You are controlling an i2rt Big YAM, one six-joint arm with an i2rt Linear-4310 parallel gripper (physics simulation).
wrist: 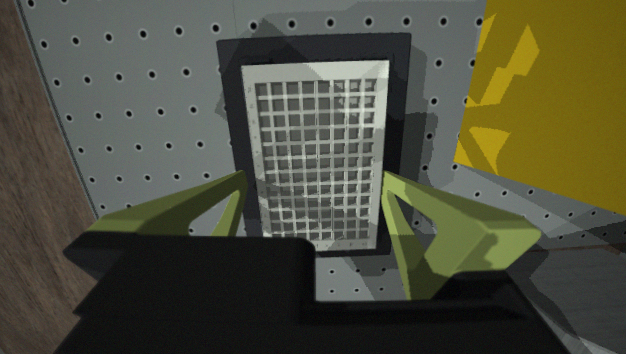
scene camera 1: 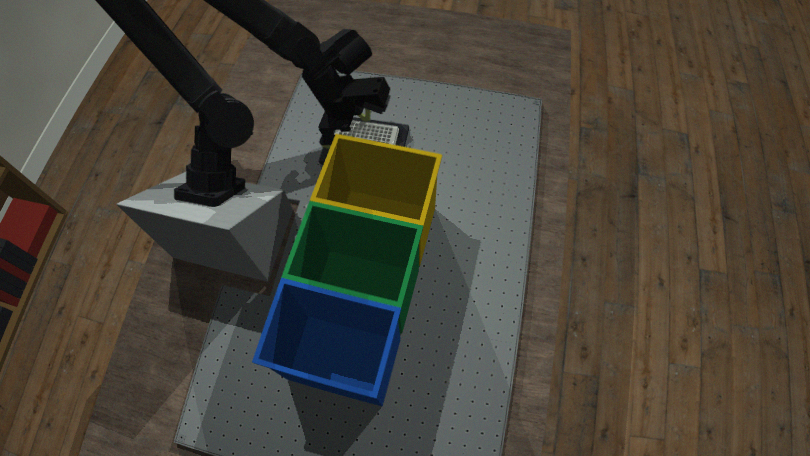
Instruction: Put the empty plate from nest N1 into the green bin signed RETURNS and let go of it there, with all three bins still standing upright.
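Frame: origin at the arm's base, x ahead, y left, z up, level; metres.
Seen in the pictures: gripper, fingertip midpoint: (wrist: pixel 313 177); arm's base at its link origin: (scene camera 1: pixel 210 192).
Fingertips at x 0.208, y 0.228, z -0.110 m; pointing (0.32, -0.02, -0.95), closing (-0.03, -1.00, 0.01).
Offsets run from my fingertips to a thing's top centre. "spot": to the spot under its first point. Level surfaces: height alone.
The empty white plate {dx +0.008, dy -0.004, dz +0.009 m} (scene camera 1: pixel 371 131) (wrist: pixel 320 145), a grid of square wells, lies flat in its dark nest {spot: dx +0.082, dy +0.030, dz -0.005 m} (scene camera 1: pixel 403 134) (wrist: pixel 314 46). My gripper (wrist: pixel 313 177) is open. In the wrist view its two yellow-green fingertips stand on either side of the plate's long edges, with nothing held between them; their exact height over the nest is hard to tell. In the scene view the arm hides part of the plate and most of the fingers. The green bin {dx +0.080, dy -0.306, dz +0.163 m} (scene camera 1: pixel 351 257) stands upright between the other two bins, and its inside looks empty. The RETURNS sign does not show.
The yellow bin {dx +0.086, dy -0.176, dz +0.163 m} (scene camera 1: pixel 376 181) (wrist: pixel 555 100) stands upright between the nest and the green bin. The blue bin {dx +0.073, dy -0.436, dz +0.163 m} (scene camera 1: pixel 328 339) stands upright on the green bin's other side. The grey arm base (scene camera 1: pixel 209 237) is left of the bins. All three bins stand on the perforated board {dz -0.017 m} (scene camera 1: pixel 487 186) (wrist: pixel 125 95).
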